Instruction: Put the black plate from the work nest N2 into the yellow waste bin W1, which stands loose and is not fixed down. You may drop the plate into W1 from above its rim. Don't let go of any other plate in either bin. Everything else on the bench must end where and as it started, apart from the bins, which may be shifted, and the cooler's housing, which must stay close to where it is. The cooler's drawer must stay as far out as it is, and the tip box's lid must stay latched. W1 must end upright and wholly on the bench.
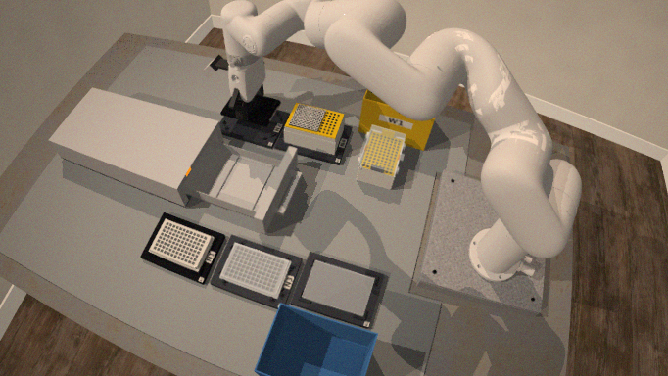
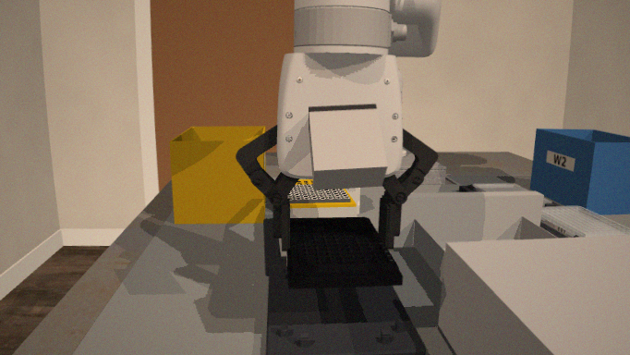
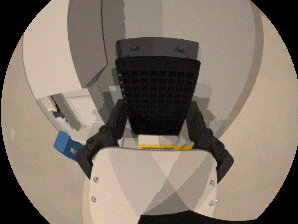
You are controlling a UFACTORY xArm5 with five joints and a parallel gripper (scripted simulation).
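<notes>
Now: hand 7 cm above the work nest N2. The rest, counted from my hand: black plate 1 cm below; yellow-topped tip box 17 cm behind, 4 cm to the right, 2 cm below; drawer 6 cm behind, 18 cm to the left, 5 cm below.
</notes>
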